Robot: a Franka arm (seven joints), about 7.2 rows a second.
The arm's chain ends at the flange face. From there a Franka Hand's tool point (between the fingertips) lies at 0.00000 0.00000 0.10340 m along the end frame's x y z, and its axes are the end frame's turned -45 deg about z.
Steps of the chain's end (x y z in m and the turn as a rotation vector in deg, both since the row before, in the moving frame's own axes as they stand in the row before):
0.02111, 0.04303, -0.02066, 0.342, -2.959, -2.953
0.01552, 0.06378, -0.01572, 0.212, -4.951, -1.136
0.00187, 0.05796, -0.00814, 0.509, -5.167, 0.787
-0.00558, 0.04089, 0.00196, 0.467, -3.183, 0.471
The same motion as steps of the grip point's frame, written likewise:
-0.01894, 0.04123, -0.02080, 2.334, -1.850, -2.953
-0.04023, 0.04955, -0.01611, 3.651, -3.351, -1.136
-0.04555, 0.03503, -0.00856, 4.014, -3.294, 0.787
-0.03630, 0.02030, 0.00180, 2.581, -1.921, 0.471

